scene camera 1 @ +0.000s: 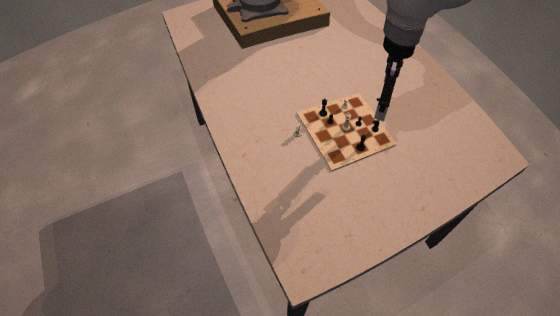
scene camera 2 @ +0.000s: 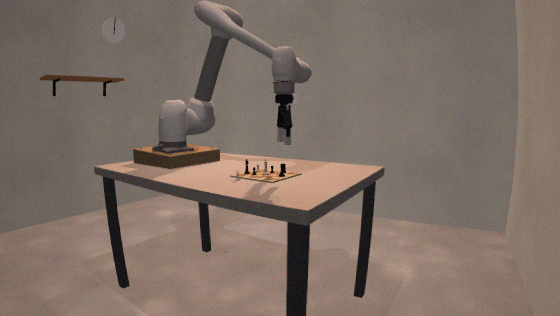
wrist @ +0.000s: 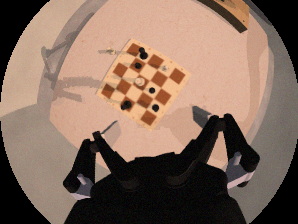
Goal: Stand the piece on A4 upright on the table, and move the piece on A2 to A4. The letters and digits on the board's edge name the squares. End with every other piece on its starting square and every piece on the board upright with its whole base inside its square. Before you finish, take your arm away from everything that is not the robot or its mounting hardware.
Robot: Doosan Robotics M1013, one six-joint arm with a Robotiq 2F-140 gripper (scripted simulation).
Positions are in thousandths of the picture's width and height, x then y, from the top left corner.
Labels:
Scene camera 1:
my gripper: 687, 315
chessboard: 604, 470
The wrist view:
my gripper: 522, 538
chessboard: 398, 386

